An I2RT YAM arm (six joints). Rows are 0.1 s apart.
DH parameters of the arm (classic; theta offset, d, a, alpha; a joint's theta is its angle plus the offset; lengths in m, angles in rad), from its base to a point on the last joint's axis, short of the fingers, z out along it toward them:
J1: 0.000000 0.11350 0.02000 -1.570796
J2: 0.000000 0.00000 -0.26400 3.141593
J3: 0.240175 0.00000 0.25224 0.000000
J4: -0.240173 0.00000 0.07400 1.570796
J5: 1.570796 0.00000 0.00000 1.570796
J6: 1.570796 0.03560 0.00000 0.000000
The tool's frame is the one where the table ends.
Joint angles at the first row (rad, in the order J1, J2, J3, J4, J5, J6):
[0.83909 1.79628 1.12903 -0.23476 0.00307 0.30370]
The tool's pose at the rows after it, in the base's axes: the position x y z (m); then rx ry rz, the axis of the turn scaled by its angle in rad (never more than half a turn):
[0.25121 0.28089 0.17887 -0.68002 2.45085 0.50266]
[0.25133 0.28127 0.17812 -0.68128 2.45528 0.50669]
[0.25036 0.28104 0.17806 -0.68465 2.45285 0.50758]
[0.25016 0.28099 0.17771 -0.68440 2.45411 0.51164]
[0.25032 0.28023 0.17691 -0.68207 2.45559 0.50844]
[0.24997 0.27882 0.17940 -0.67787 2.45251 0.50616]
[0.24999 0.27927 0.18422 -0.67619 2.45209 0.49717]
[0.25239 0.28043 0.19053 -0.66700 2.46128 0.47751]
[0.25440 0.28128 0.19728 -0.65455 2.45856 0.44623]
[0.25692 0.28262 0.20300 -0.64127 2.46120 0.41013]
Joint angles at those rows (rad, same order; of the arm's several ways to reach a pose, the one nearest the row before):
[0.83909 1.79934 1.12594 -0.22703 -0.02147 0.30526]
[0.83909 1.80243 1.12747 -0.22854 -0.02608 0.30680]
[0.84060 1.79938 1.12290 -0.22552 -0.02610 0.30528]
[0.84062 1.79936 1.12133 -0.22395 -0.02914 0.30681]
[0.83910 1.79935 1.11828 -0.22244 -0.02762 0.30681]
[0.83757 1.79017 1.11673 -0.22703 -0.02457 0.30679]
[0.83906 1.78401 1.13048 -0.24844 -0.01690 0.30679]
[0.83754 1.78555 1.16267 -0.28986 -0.00463 0.30984]
[0.83755 1.78400 1.19029 -0.32209 0.02142 0.30987]
[0.83756 1.78859 1.22247 -0.35885 0.04900 0.31139]

